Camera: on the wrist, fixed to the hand. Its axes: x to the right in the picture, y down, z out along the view.
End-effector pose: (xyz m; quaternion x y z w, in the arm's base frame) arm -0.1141 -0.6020 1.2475 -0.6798 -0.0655 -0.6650 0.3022
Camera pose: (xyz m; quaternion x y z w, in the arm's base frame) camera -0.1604 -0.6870 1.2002 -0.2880 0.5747 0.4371 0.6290
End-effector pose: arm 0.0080 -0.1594 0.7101 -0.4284 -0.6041 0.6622 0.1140
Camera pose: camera 0.1047 -0.1297 0.6732 0.4248 -0.3366 -0.2570 0.8001
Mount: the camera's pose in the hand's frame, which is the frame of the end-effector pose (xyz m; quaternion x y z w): -0.0230 0.0613 -0.0855 -0.0130 -0.2738 0.9600 0.0576
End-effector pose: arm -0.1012 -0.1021 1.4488 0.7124 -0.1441 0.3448 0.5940
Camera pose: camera -0.1828 -0.0414 1.4842 0.0106 0.8593 -0.3932 0.3270
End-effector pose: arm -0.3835 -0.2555 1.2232 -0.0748 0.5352 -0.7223 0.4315
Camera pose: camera -0.3847 -0.1821 1.1444 0.3061 -0.0061 0.4001 0.8638
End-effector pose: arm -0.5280 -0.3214 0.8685 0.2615 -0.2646 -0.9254 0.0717
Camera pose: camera -0.4641 -0.4059 0.8492 -0.4933 -0.2739 -0.0595 0.8235
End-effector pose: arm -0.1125 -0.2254 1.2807 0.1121 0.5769 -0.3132 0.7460
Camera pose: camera -0.1467 -0.1247 1.2638 0.4648 -0.2746 0.6749 0.5030
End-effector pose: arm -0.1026 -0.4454 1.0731 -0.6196 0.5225 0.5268 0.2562
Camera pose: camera -0.1236 -0.5307 1.1354 -0.6068 -0.5479 -0.4527 0.3559
